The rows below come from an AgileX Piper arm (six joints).
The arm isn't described. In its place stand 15 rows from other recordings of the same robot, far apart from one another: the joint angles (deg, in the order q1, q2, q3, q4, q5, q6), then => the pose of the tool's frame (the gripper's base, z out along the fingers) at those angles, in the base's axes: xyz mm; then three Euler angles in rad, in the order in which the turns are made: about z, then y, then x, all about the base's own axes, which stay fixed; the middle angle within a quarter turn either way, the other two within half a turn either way.
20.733, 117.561, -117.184, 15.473, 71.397, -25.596 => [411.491 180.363 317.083 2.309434 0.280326 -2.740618]
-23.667, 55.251, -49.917, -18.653, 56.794, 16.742 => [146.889 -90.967 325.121 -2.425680 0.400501 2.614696]
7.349, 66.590, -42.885, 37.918, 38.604, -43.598 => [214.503 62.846 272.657 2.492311 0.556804 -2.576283]
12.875, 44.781, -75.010, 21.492, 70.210, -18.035 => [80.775 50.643 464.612 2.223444 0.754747 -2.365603]
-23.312, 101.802, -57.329, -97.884, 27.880, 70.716 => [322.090 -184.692 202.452 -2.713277 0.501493 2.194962]
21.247, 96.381, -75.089, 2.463, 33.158, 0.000 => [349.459 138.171 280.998 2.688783 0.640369 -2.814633]
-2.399, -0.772, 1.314, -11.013, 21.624, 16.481 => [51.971 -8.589 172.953 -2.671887 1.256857 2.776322]
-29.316, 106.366, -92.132, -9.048, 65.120, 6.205 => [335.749 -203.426 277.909 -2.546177 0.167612 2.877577]
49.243, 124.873, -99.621, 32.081, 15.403, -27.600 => [324.026 395.621 216.836 2.042658 0.447547 -2.219851]
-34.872, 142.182, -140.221, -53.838, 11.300, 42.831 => [472.269 -346.663 295.100 -1.829464 0.800886 1.662198]
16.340, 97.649, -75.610, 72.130, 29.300, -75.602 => [366.077 151.495 308.953 2.056988 0.677470 -2.108658]
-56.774, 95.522, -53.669, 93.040, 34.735, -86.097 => [230.117 -256.814 224.906 -2.064408 1.008799 2.645928]
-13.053, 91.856, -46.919, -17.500, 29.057, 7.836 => [277.593 -78.001 176.493 -2.975864 0.336536 2.899290]
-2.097, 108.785, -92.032, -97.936, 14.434, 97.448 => [463.251 -39.443 333.465 -2.128311 1.239000 2.097087]
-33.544, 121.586, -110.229, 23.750, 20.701, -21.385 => [435.385 -273.112 298.715 -2.236836 0.967810 2.418505]
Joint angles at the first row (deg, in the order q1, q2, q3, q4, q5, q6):
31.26, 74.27, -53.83, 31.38, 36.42, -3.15
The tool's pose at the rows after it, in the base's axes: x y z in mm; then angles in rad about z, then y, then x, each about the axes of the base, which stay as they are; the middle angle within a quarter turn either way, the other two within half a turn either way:
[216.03 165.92 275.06 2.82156 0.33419 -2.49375]
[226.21 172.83 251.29 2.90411 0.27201 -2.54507]
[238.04 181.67 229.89 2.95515 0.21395 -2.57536]
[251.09 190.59 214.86 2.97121 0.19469 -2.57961]
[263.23 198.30 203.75 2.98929 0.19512 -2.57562]
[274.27 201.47 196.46 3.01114 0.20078 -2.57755]
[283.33 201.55 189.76 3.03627 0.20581 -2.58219]
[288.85 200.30 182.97 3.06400 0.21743 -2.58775]
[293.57 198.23 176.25 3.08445 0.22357 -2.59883]
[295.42 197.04 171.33 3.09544 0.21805 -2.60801]
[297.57 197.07 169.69 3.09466 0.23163 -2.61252]
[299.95 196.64 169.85 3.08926 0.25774 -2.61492]
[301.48 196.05 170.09 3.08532 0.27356 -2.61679]
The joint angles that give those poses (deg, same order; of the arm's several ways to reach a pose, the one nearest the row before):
31.49, 77.12, -52.55, 31.37, 37.21, 0.00
31.49, 82.09, -52.54, 32.09, 37.19, 1.70
31.49, 87.51, -53.63, 33.79, 37.19, 1.43
31.49, 92.13, -55.35, 35.97, 35.94, -0.44
31.49, 95.85, -57.14, 38.00, 34.34, -1.69
30.98, 98.54, -58.83, 38.87, 33.51, -1.95
30.23, 100.58, -59.94, 39.55, 32.91, -2.07
29.70, 101.92, -60.07, 40.33, 31.61, -2.07
29.14, 103.15, -60.17, 40.55, 30.71, -2.07
28.84, 103.95, -60.17, 40.55, 30.57, -2.07
28.84, 104.33, -60.27, 40.33, 29.59, -2.07
28.84, 104.37, -60.27, 40.06, 28.07, -2.19
28.79, 104.37, -60.27, 39.84, 27.19, -2.29

